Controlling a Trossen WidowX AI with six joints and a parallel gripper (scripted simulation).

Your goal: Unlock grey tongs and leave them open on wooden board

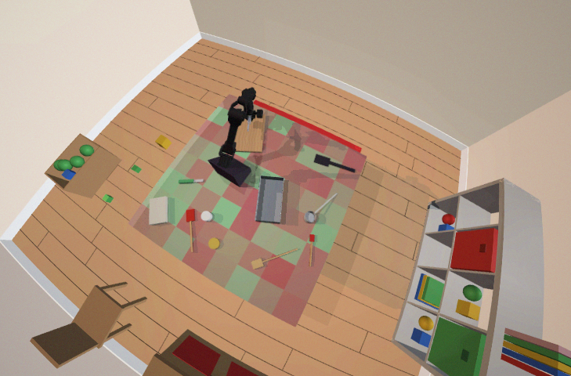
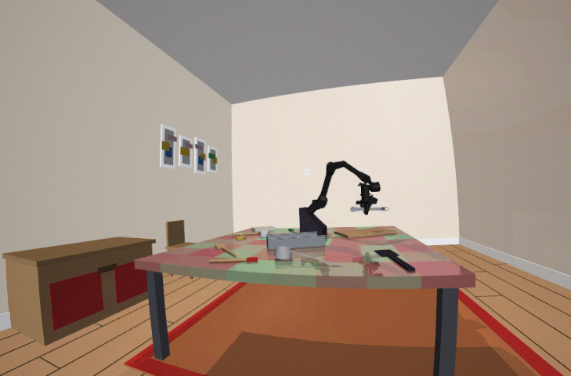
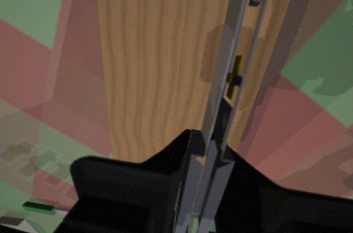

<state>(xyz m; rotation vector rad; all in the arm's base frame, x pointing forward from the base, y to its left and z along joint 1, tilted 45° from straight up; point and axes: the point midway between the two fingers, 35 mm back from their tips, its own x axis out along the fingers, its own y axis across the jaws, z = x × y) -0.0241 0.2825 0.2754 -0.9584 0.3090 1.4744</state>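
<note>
My gripper tip is now 120 mm above the wooden board, 30 mm past it and 20 mm to the left of it. Also, from my gripper tip: grey roasting tin 440 mm to the right, 370 mm ahead, 100 mm below; green-handled knife 550 mm to the right, 200 mm behind, 120 mm below; yellow-dark lock piece 50 mm to the left, 40 mm above, 20 mm behind.
</note>
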